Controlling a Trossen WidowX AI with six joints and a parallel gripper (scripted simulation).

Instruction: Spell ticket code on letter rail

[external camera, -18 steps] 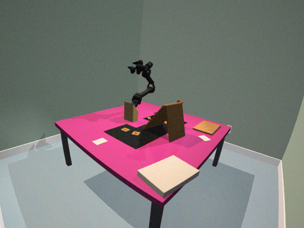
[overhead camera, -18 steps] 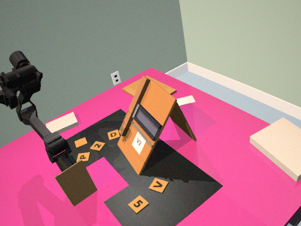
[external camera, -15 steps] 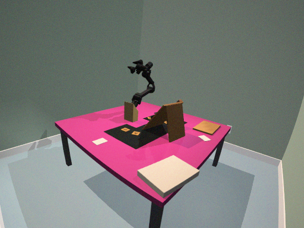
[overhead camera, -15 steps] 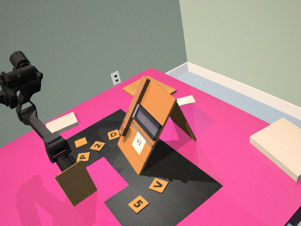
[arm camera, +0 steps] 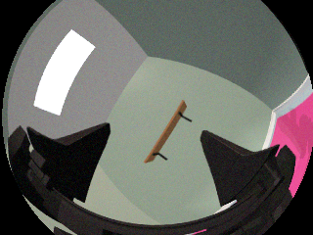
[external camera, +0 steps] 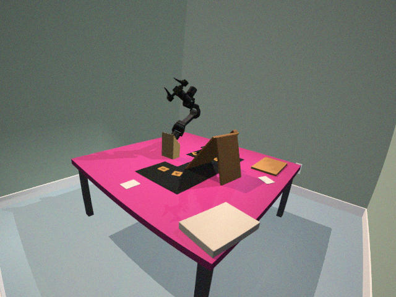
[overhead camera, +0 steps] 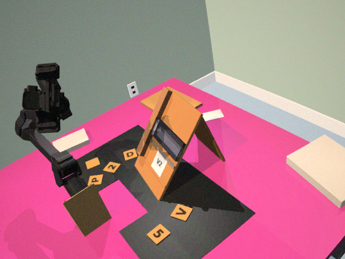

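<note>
The white ticket is 29 cm ahead of my gripper tip, 4 cm to the left of it and 47 cm below it. Round my gripper tip: white block 12 cm ahead, 60 cm to the left, 55 cm below; then orange flat panel 66 cm ahead, 44 cm to the left, 55 cm below; then black mat 19 cm ahead, 7 cm to the left, 56 cm below.
</note>
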